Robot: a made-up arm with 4 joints.
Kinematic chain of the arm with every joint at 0, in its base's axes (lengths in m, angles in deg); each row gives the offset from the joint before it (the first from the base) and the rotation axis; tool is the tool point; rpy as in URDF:
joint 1: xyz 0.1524 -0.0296 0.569 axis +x
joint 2: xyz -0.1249 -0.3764 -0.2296 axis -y
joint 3: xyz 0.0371 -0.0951 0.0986 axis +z
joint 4: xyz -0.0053 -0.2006 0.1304 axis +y
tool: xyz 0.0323 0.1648 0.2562 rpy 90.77 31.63 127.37
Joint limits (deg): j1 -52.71..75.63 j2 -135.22..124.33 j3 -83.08..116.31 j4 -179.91..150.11
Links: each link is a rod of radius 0.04 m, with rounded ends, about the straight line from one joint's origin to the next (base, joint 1, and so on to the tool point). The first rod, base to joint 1, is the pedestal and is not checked.
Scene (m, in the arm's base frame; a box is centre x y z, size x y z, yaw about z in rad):
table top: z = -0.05
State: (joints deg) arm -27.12 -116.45 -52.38 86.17
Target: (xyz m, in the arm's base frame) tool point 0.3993 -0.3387 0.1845
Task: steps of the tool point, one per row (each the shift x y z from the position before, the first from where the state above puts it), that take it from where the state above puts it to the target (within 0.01 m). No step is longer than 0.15 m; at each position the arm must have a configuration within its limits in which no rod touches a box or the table.
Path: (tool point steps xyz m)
1: 0.0329 0.0403 -0.1288
2: 0.0468 0.0731 -0.1081
3: 0.0543 0.0981 -0.0738
4: 0.0532 0.1105 -0.0315
5: 0.0424 0.1083 0.0119
6: 0.0232 0.0923 0.0487

